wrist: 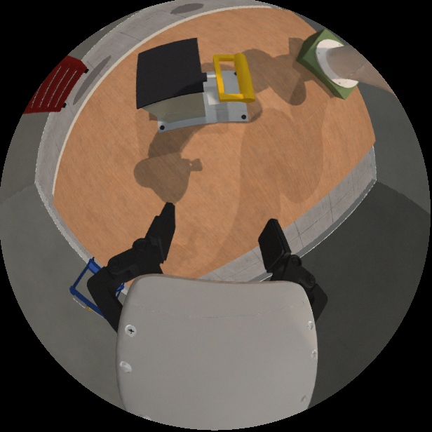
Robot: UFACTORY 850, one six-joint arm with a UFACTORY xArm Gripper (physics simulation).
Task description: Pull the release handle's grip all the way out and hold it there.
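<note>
The release handle's yellow grip [245, 78] is a rectangular loop in the upper middle of the wrist view. A short rod joins it to the right side of a box [170, 75] with a black top and beige sides. The box stands on a light grey base plate [234, 111] with dark bolts at its corners. My gripper [221, 222] is open, with its two black fingers wide apart. It is above the table, apart from the grip, which shows farther up in the view.
The wooden table [215, 155] carries the device. The robot arm's green base block [308, 55] stands at the upper right, near the grip. A red cabinet [57, 86] is beyond the table at the upper left. A blue frame [81, 274] shows at the lower left.
</note>
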